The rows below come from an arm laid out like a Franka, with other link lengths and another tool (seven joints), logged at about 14 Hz.
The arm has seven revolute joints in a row. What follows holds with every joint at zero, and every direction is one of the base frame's. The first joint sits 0.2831 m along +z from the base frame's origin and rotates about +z. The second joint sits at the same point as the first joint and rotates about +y. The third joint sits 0.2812 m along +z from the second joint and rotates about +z. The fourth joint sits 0.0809 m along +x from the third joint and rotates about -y. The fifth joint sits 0.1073 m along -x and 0.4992 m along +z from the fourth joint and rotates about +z. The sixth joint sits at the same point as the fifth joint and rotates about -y. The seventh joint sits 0.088 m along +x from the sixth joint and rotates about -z. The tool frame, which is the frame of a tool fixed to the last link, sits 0.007 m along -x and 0.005 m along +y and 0.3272 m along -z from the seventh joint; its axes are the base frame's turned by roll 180, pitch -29.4 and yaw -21.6 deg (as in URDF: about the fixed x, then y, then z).
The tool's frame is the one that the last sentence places.
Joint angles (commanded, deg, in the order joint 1, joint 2, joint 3, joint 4, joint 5, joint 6, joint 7), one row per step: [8.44, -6.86, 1.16, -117.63, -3.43, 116.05, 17.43]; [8.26, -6.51, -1.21, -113.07, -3.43, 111.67, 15.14]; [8.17, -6.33, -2.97, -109.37, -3.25, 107.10, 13.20]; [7.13, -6.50, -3.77, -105.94, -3.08, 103.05, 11.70]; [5.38, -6.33, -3.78, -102.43, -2.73, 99.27, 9.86]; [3.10, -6.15, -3.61, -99.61, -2.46, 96.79, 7.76]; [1.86, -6.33, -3.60, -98.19, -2.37, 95.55, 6.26]
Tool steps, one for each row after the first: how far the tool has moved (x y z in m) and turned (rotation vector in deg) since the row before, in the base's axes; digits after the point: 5 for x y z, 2 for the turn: [0.00875, -0.02926, 0.03661, -0.06, 0.28, -0.51]; [-0.00170, -0.02184, 0.02907, 0.02, 1.16, -0.21]; [-0.00274, -0.02158, 0.03131, 0.08, 0.53, -0.59]; [-0.00352, -0.01945, 0.02872, 0.18, 0.52, -0.16]; [-0.00150, -0.02336, 0.02345, 0.11, -0.08, -0.15]; [-0.00182, -0.01390, 0.01484, 0.00, -0.31, 0.21]
